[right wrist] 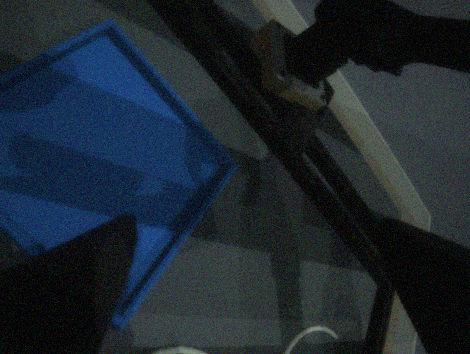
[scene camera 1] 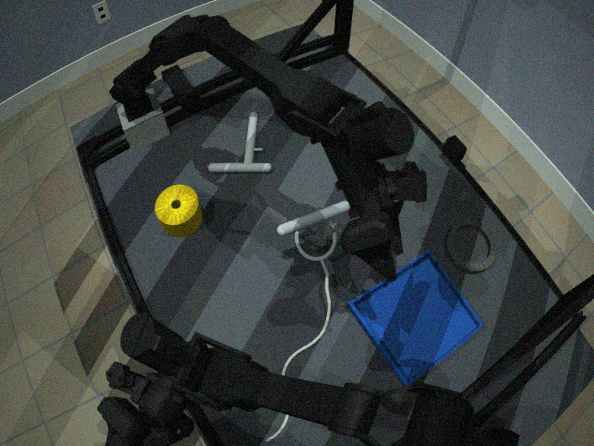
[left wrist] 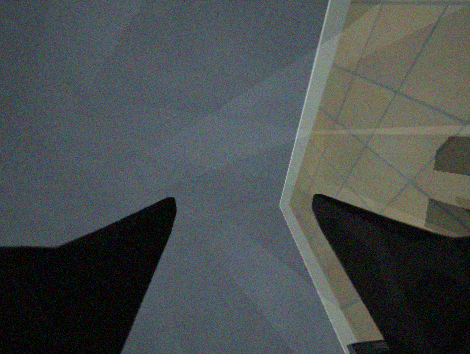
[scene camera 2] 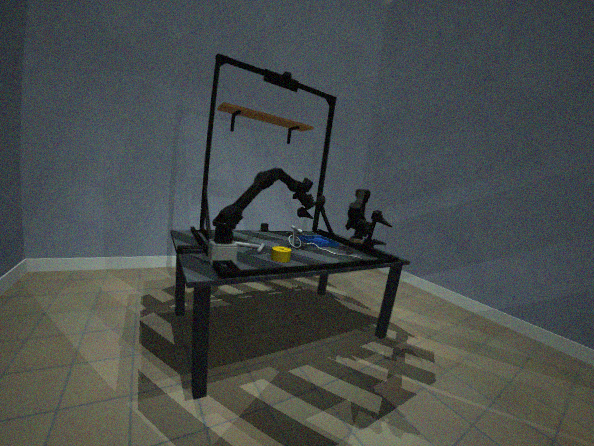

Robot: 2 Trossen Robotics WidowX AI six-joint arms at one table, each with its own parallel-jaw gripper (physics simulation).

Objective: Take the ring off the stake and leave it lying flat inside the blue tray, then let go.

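Frame: origin at the left arm's base, x ahead, y right, z down, level; centimetres.
Seen in the pictures: left gripper, fingertip midpoint: (left wrist: 244, 202) (scene camera 2: 389, 235); right gripper, fingertip midpoint: (right wrist: 259, 229) (scene camera 1: 396, 266) (scene camera 2: 318, 215); left arm's base at its link origin: (right wrist: 300, 62) (scene camera 2: 357, 238); right arm's base at its link origin: (scene camera 1: 138, 107) (scene camera 2: 222, 241).
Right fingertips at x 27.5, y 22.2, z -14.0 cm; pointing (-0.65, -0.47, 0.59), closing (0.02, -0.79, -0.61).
Offsets run from my right fingertips to a thing's top centre. "pt": to the spot under its first point.
A white ring (scene camera 1: 317, 259) (scene camera 2: 289, 241) with a trailing cord hangs on a white stake with a crossbar @(dz +7.3, dx +15.0, dy +7.3 cm) (scene camera 1: 312, 218) (scene camera 2: 297, 229). The blue tray @(dz +16.4, dx -8.5, dy +0.4 cm) (scene camera 1: 440, 300) (scene camera 2: 320, 241) (right wrist: 100, 115) lies right of the stake in scene camera 1, empty. My right gripper (scene camera 1: 397, 265) (scene camera 2: 315, 210) (right wrist: 259, 229) is open and empty, high above the table near the tray's upper left edge in scene camera 1. The ring's loop does not show in the right wrist view. My left gripper (scene camera 2: 388, 235) (left wrist: 244, 202) is open and empty, off at the table's side.
A second white T-shaped piece @(dz +16.7, dx +37.8, dy +24.5 cm) (scene camera 1: 250, 145) (scene camera 2: 260, 247) lies left of the stake. A yellow cylinder @(dz +13.7, dx +41.4, dy +3.1 cm) (scene camera 1: 177, 212) (scene camera 2: 281, 254) stands nearby. A dark ring @(pt dz +17.2, dx -18.3, dy +14.0 cm) (scene camera 1: 479, 268) lies beside the tray. The white cord (scene camera 1: 328, 300) (scene camera 2: 345, 253) snakes over the table. A wooden shelf (scene camera 2: 265, 117) hangs behind.
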